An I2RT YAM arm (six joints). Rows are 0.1 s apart.
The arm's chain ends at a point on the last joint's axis. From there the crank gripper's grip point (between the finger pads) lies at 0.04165 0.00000 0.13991 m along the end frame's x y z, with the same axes.
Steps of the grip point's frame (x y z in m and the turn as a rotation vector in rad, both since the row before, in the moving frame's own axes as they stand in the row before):
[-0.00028 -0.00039 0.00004 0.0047 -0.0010 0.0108]
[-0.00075 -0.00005 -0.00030 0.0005 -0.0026 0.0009]
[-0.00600 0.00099 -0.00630 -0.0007 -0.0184 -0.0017]
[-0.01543 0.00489 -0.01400 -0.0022 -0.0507 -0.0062]
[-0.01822 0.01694 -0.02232 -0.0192 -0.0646 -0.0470]
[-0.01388 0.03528 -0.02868 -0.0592 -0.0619 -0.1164]
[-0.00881 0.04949 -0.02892 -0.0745 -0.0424 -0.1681]
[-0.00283 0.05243 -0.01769 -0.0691 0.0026 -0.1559]
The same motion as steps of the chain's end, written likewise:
[-0.00014 -0.00018 0.00000 0.0047 -0.0010 0.0108]
[-0.00039 -0.00002 -0.00041 0.0005 -0.0026 0.0009]
[-0.00342 0.00096 -0.00704 -0.0007 -0.0184 -0.0017]
[-0.00829 0.00482 -0.01593 -0.0022 -0.0507 -0.0062]
[-0.00912 0.01597 -0.02471 -0.0192 -0.0646 -0.0470]
[-0.00537 0.03128 -0.03088 -0.0592 -0.0619 -0.1164]
[-0.00316 0.04553 -0.03042 -0.0745 -0.0424 -0.1681]
[-0.00344 0.04930 -0.01747 -0.0691 0.0026 -0.1559]

